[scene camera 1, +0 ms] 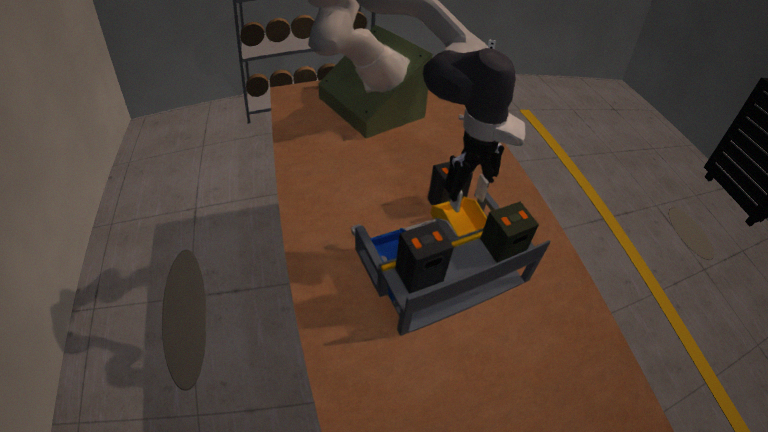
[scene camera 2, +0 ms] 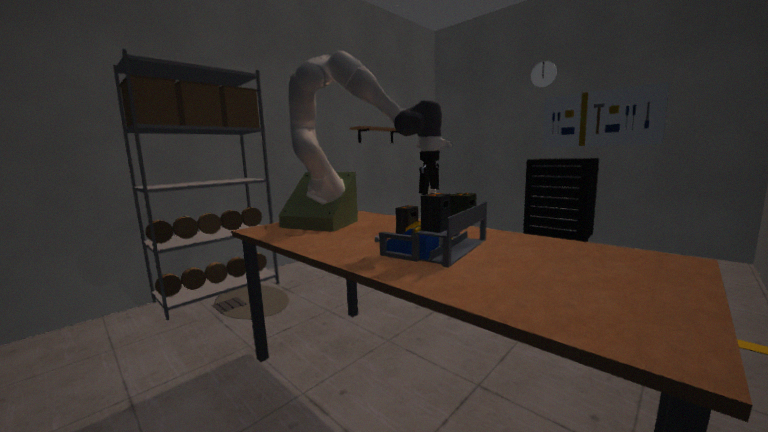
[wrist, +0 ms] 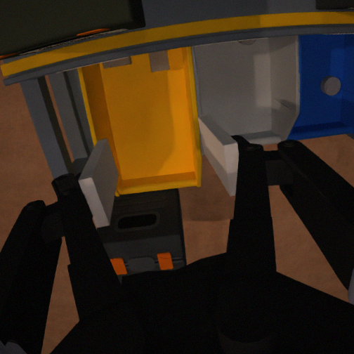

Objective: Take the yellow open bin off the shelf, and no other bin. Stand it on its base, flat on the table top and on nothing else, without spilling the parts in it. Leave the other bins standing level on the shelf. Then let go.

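The yellow open bin (scene camera 1: 468, 216) (scene camera 2: 413, 228) (wrist: 150, 125) stands on the grey shelf (scene camera 1: 483, 271) (scene camera 2: 468, 219), with small grey parts (wrist: 160, 61) at its inner end. A grey bin (wrist: 235, 85) sits beside it, then a blue bin (scene camera 1: 389, 245) (scene camera 2: 400, 245) (wrist: 322, 55) holding a round part (wrist: 330, 86). My gripper (scene camera 1: 470, 194) (scene camera 2: 431, 191) (wrist: 156, 145) is partly open with nothing between its fingers. In the wrist view, its pads appear on either side of the yellow bin's outer end, one towards the grey bin. I cannot tell the exact height gap.
A dark case (scene camera 1: 424, 260) (scene camera 2: 433, 212) and a green case (scene camera 1: 509, 232) (scene camera 2: 464, 201) (wrist: 65, 25) stand on top of the shelf. Another dark case (scene camera 1: 439, 185) (scene camera 2: 406, 218) (wrist: 145, 235) stands on the table (scene camera 1: 456, 370) (scene camera 2: 590, 290), close to the yellow bin's outer end.
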